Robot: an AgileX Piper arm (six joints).
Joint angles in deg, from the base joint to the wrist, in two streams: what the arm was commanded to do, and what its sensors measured. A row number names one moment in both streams.
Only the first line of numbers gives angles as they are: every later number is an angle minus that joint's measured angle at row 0.
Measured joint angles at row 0: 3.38, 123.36, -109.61, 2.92, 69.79, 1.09
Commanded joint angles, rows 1 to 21: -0.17, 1.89, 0.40, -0.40, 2.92, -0.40; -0.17, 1.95, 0.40, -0.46, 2.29, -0.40; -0.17, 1.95, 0.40, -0.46, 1.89, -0.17; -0.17, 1.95, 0.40, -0.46, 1.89, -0.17; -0.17, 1.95, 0.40, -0.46, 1.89, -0.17; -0.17, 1.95, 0.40, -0.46, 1.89, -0.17; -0.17, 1.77, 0.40, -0.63, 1.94, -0.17; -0.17, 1.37, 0.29, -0.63, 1.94, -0.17; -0.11, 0.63, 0.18, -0.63, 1.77, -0.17; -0.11, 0.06, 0.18, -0.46, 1.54, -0.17; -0.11, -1.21, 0.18, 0.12, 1.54, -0.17; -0.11, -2.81, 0.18, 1.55, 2.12, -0.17; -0.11, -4.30, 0.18, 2.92, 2.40, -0.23; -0.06, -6.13, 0.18, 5.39, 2.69, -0.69; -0.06, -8.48, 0.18, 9.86, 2.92, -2.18; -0.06, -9.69, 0.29, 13.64, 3.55, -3.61; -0.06, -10.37, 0.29, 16.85, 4.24, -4.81; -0.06, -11.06, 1.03, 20.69, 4.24, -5.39; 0.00, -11.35, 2.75, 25.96, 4.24, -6.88; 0.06, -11.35, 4.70, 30.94, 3.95, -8.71; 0.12, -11.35, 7.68, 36.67, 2.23, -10.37
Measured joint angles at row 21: 0.06, -11.06, 4.41, 29.34, 0.00, -7.34
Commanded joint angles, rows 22 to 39: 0.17, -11.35, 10.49, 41.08, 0.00, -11.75; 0.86, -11.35, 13.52, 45.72, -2.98, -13.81; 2.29, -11.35, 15.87, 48.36, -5.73, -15.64; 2.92, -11.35, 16.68, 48.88, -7.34, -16.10; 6.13, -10.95, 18.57, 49.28, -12.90, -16.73; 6.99, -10.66, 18.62, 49.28, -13.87, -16.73; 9.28, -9.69, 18.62, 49.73, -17.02, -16.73; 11.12, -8.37, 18.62, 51.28, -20.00, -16.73; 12.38, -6.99, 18.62, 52.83, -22.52, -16.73; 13.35, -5.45, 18.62, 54.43, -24.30, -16.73; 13.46, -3.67, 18.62, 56.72, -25.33, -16.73; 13.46, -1.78, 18.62, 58.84, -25.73, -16.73; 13.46, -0.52, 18.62, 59.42, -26.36, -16.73; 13.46, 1.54, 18.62, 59.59, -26.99, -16.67; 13.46, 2.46, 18.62, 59.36, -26.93, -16.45; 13.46, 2.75, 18.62, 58.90, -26.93, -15.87; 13.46, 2.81, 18.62, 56.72, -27.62, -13.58; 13.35, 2.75, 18.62, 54.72, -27.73, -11.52
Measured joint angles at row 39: 13.46, 2.86, 18.34, 56.95, -26.99, -14.33
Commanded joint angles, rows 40 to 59: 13.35, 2.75, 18.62, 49.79, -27.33, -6.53; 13.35, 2.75, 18.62, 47.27, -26.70, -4.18; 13.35, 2.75, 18.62, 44.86, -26.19, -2.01; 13.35, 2.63, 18.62, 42.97, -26.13, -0.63; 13.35, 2.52, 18.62, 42.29, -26.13, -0.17; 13.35, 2.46, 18.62, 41.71, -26.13, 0.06; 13.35, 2.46, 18.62, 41.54, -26.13, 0.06; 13.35, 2.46, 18.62, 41.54, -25.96, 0.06; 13.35, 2.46, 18.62, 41.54, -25.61, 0.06; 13.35, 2.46, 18.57, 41.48, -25.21, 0.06; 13.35, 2.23, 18.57, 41.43, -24.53, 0.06; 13.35, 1.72, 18.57, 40.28, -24.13, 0.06; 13.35, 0.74, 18.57, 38.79, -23.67, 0.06; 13.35, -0.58, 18.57, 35.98, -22.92, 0.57; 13.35, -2.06, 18.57, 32.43, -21.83, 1.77; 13.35, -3.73, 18.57, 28.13, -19.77, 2.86; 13.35, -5.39, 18.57, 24.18, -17.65, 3.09; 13.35, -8.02, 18.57, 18.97, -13.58, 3.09; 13.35, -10.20, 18.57, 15.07, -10.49, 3.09; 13.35, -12.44, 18.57, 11.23, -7.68, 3.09
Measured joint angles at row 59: 13.41, -9.51, 18.34, 16.56, -12.09, 3.04
